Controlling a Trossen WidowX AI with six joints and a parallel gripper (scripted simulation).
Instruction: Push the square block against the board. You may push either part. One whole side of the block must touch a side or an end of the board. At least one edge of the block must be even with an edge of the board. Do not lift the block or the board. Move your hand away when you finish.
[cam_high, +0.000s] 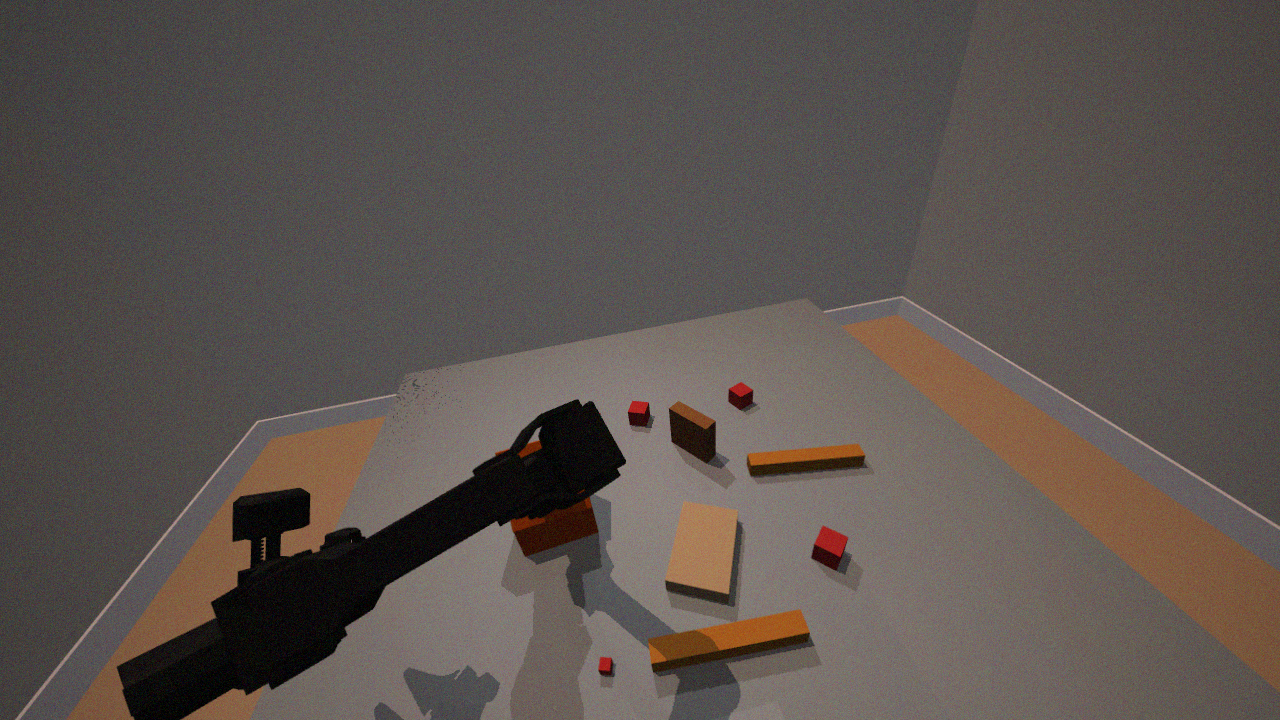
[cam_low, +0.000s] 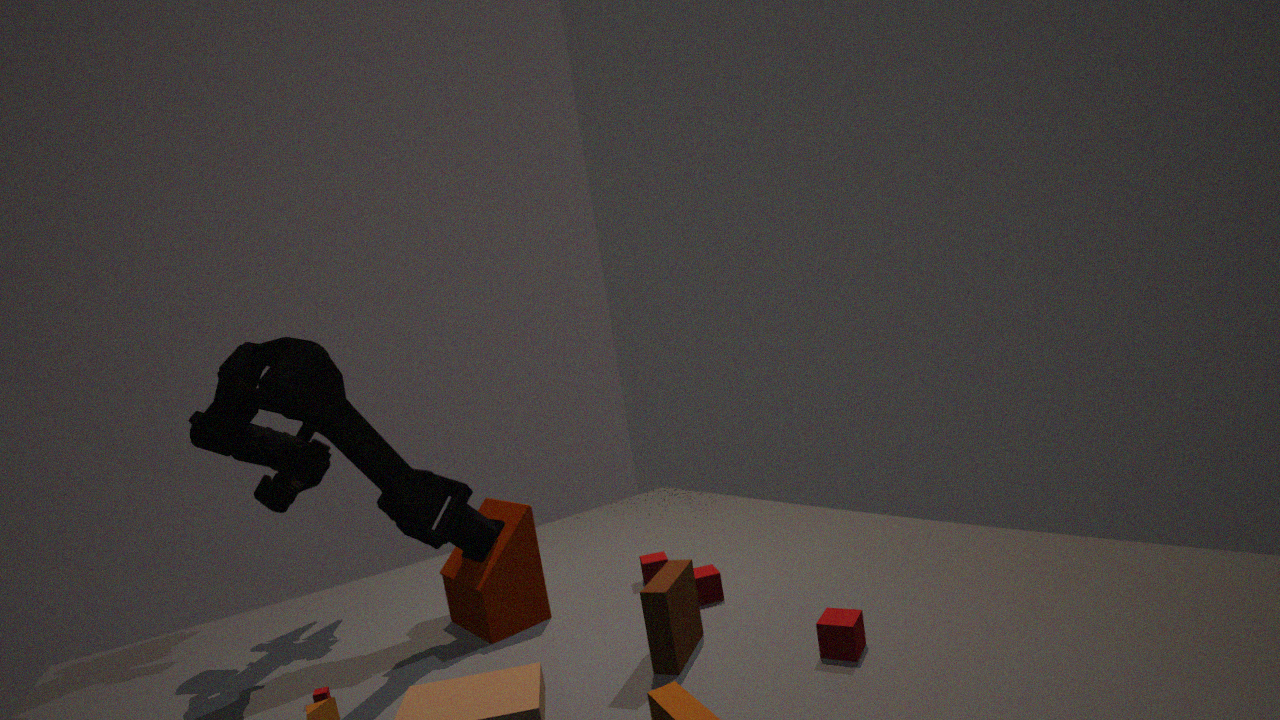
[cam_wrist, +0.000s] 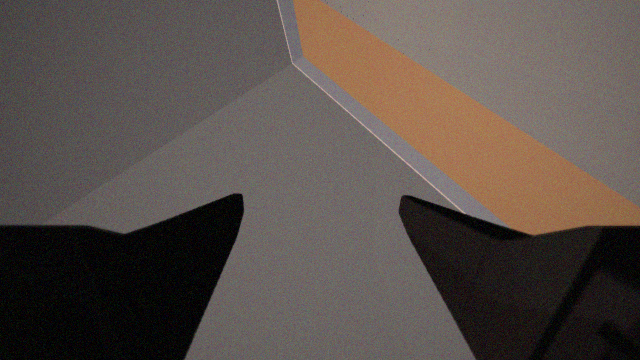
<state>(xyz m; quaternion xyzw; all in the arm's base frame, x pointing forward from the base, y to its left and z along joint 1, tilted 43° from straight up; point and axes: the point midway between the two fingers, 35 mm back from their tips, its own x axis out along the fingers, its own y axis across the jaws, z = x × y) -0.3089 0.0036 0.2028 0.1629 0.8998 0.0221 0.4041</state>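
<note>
Right now my gripper tip is 64 cm short of the darker brown square block, 21 cm above it and 18 cm to the right of it. Round my gripper tip: tan flat slab (55 cm ahead, 24 cm below, 5 cm to the right).
</note>
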